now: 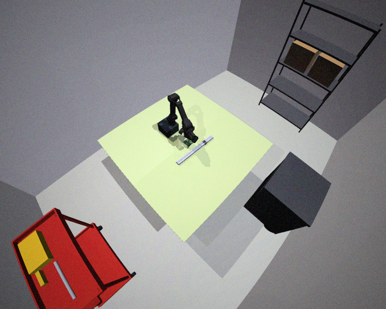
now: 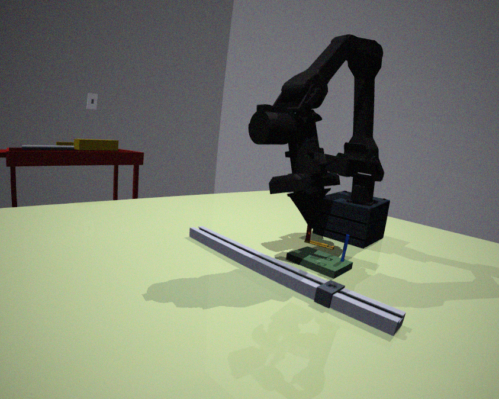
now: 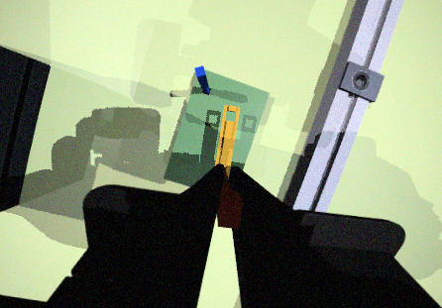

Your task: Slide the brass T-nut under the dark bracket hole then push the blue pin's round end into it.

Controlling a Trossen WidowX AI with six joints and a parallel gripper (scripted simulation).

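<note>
The green tray is 20 mm behind my gripper tip, 40 mm to the left of it and 60 mm below it. From my gripper tip the other things lie so: brass T-nut (20 mm to the left); then blue pin (20 mm behind, 60 mm to the left, 40 mm below).
</note>
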